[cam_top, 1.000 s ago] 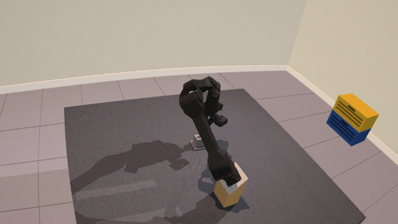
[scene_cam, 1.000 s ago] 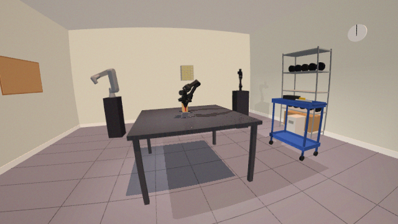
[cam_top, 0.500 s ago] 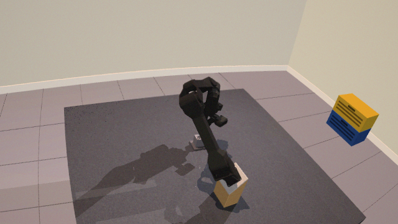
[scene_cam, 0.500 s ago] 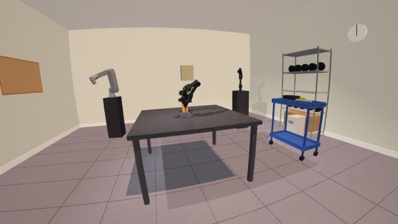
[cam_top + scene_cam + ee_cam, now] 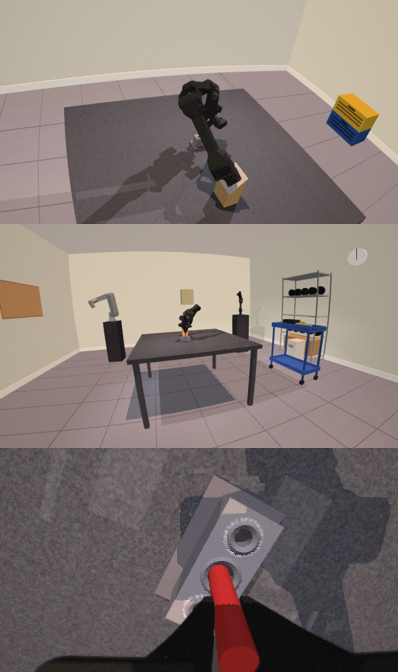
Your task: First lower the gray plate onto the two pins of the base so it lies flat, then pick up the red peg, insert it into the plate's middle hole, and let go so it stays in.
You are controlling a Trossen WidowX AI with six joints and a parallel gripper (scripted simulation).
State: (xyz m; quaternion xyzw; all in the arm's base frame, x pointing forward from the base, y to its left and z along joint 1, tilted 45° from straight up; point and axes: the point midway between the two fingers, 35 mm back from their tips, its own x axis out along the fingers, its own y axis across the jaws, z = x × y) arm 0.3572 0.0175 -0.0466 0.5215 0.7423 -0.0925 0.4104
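The red peg is right at my gripper tip. Round my gripper tip: base 9 cm below; gray plate 5 cm below.
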